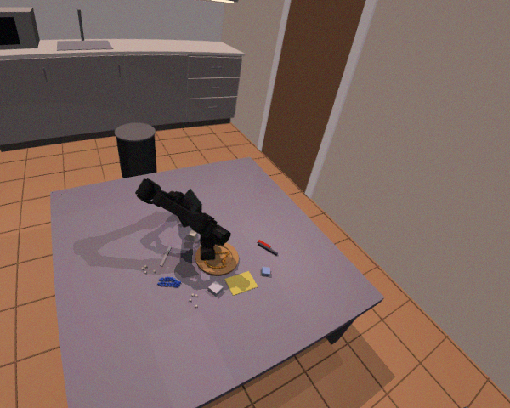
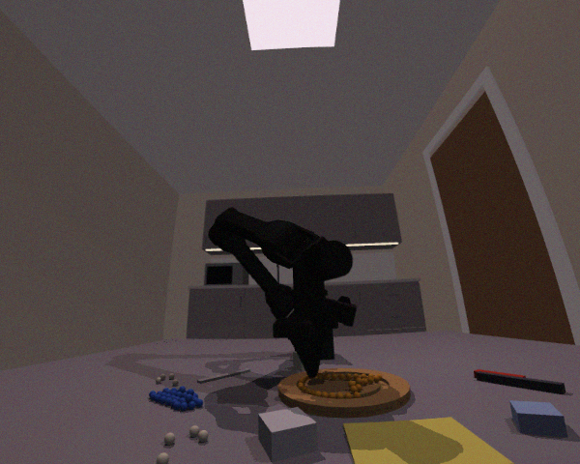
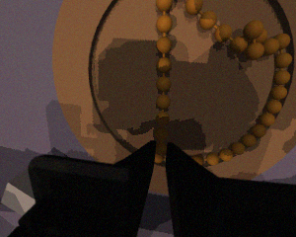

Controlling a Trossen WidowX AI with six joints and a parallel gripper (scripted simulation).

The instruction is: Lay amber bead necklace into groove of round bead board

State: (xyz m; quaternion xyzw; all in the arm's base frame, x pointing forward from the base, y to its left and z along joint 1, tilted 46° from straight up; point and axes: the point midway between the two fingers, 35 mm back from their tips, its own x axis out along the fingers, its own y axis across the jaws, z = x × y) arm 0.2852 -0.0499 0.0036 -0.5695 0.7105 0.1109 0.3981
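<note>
Right now my gripper tip is 40 mm to the right of the round wooden bead board, 30 mm short of it and 10 mm above it. The rest, counted from my gripper tip: grey block: 180 mm ahead, 50 mm to the right; then yellow pad: 200 mm ahead, 60 mm to the left, 10 mm below; then thin rod: 160 mm to the right, 90 mm behind, 10 mm below.
</note>
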